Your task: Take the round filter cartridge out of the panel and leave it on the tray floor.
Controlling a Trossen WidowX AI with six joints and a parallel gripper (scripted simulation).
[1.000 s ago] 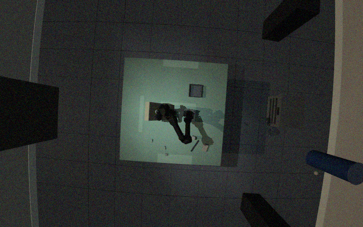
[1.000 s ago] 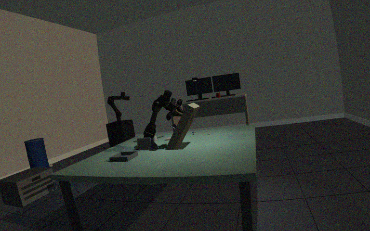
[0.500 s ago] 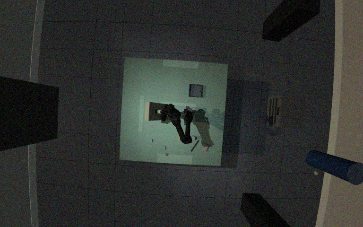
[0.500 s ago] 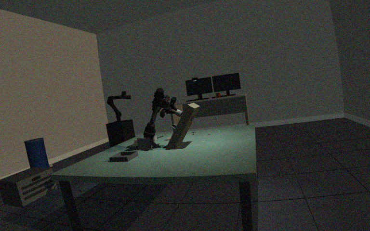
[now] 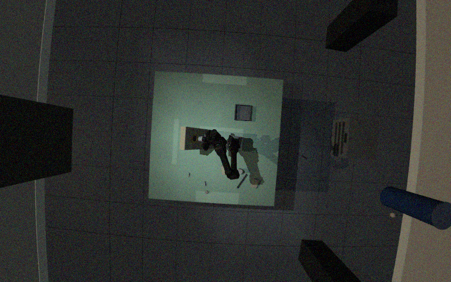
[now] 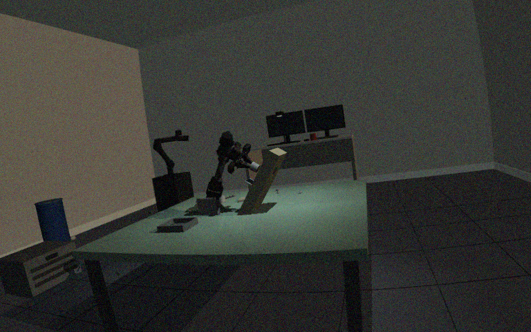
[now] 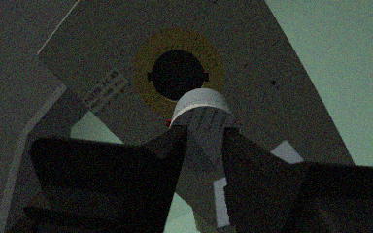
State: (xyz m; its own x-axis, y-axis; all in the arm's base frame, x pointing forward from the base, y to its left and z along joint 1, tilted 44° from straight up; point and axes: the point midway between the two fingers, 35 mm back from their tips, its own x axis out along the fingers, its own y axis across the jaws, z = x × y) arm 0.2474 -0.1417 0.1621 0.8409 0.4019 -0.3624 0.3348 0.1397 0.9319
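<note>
Now: the round filter cartridge 10 mm ahead of my gripper tip and 10 mm below it. From my gripper tip the other things lie so: square tray 330 mm behind, 300 mm to the right, 230 mm below; service panel 30 mm ahead, 90 mm below.
</note>
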